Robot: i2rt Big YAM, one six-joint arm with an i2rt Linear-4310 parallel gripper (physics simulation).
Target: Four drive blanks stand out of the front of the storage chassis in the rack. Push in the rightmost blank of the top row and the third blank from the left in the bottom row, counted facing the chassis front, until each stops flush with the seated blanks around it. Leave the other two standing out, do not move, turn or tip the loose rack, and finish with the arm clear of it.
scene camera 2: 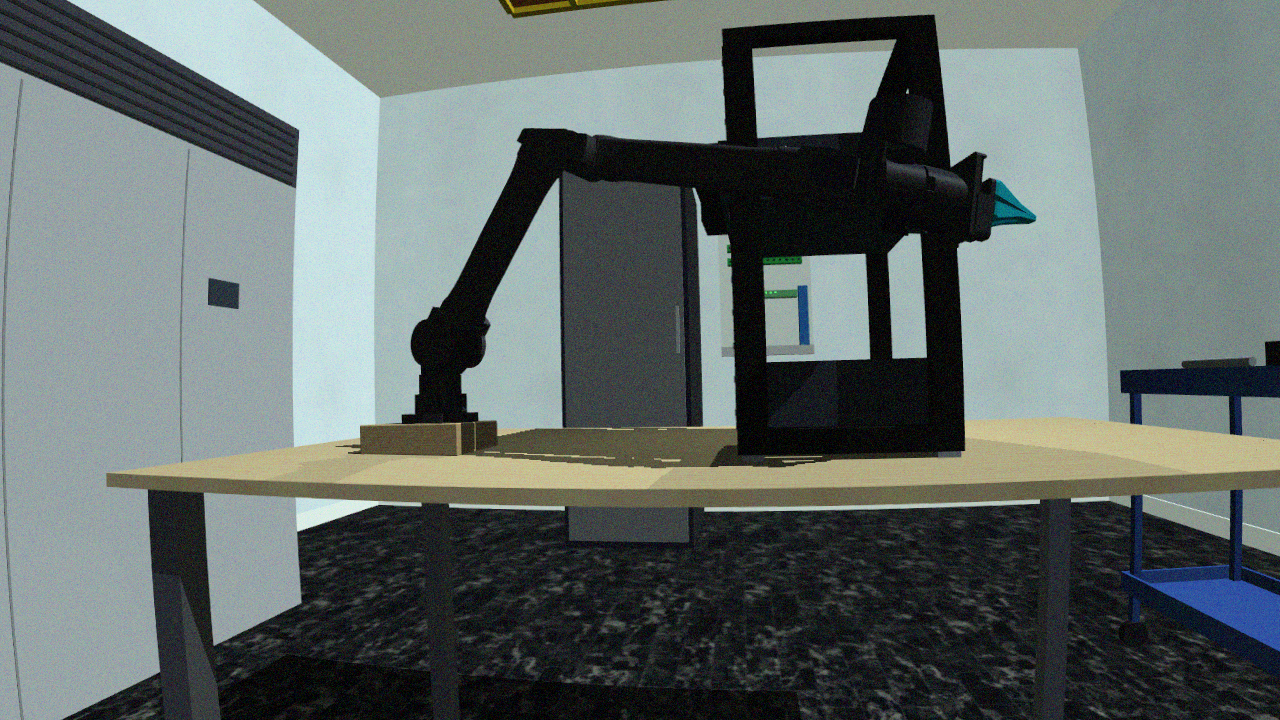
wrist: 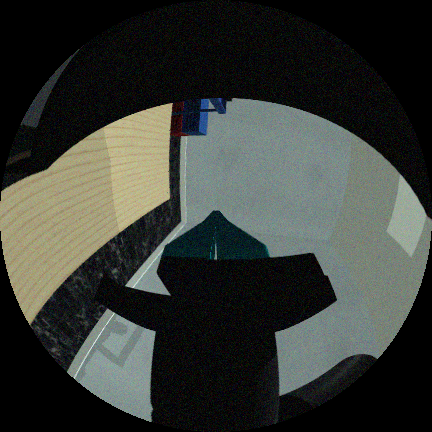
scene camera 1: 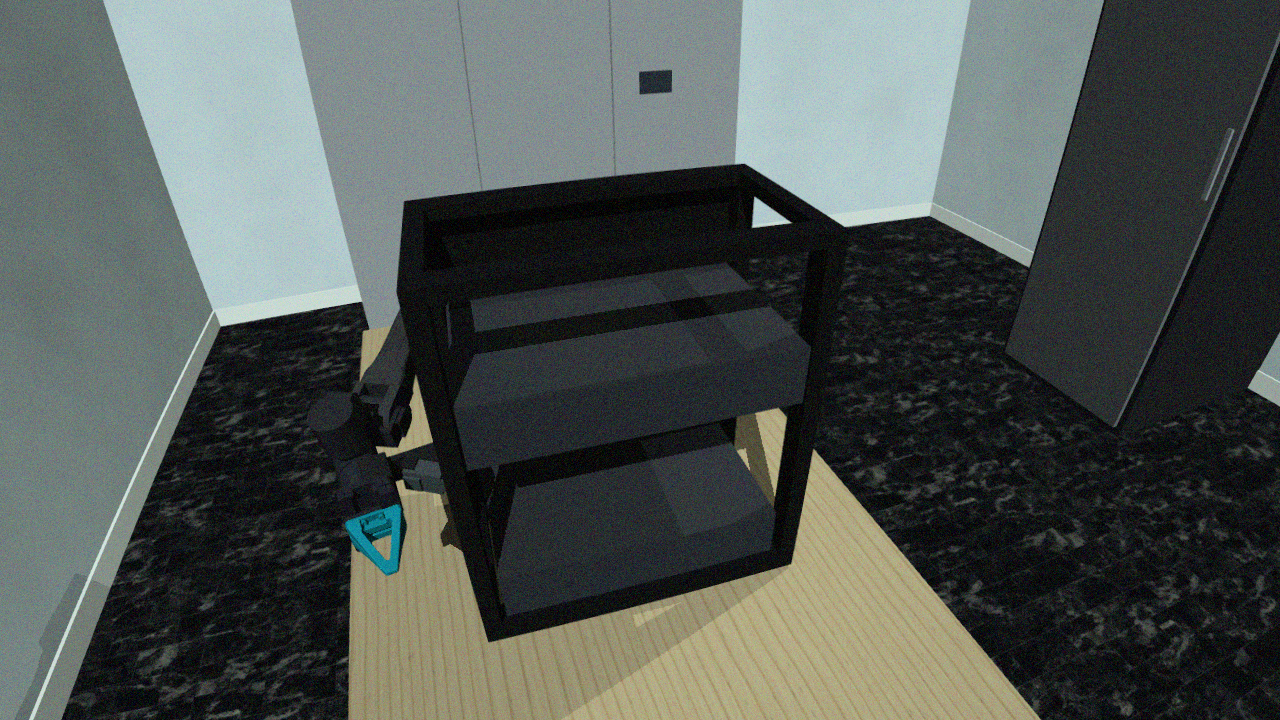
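Seen in the pictures: gripper, fingertip midpoint: (scene camera 2: 1033,220) (wrist: 215,215) (scene camera 1: 392,572); arm's base at its link origin: (scene camera 2: 441,422).
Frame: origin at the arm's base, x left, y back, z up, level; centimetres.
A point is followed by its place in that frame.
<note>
The black rack (scene camera 1: 816,313) @[x 37.4, y -76.5, z 44.0 cm] (scene camera 2: 944,358) @[x -10.3, y -77.4, z 8.1 cm] stands upright on the table. It holds the dark grey storage chassis (scene camera 1: 626,385) @[x 12.7, y -78.4, z 38.9 cm] on its middle level; in scene camera 2 the arm covers most of the chassis. The chassis front faces the arm's base, so the four drive blanks cannot be made out in any view. My gripper (scene camera 1: 387,564) @[x -17.1, y -87.4, z 24.0 cm] (scene camera 2: 1032,217) @[x -17.1, y -87.4, z 24.0 cm] (wrist: 215,215) @[x -17.1, y -87.4, z 24.0 cm] is shut and empty, its teal fingers pressed together. It is beside the rack, at about chassis height, with its tips beyond the rack's rear post in scene camera 2. Whether the arm touches the rack cannot be told.
The arm base sits on a wooden block (scene camera 2: 411,438) @[x -9.2, y -0.1, z -2.0 cm] on the table (scene camera 1: 716,662) @[x 22.3, y -90.5, z -4.6 cm] (scene camera 2: 581,483) @[x -32.0, y -36.1, z -4.6 cm], in front of the chassis. A blue cart (scene camera 2: 1199,380) stands past the table's far end. A dark cabinet (scene camera 1: 1136,223) (scene camera 2: 626,358) stands behind. A wall lies beyond the fingers in the wrist view.
</note>
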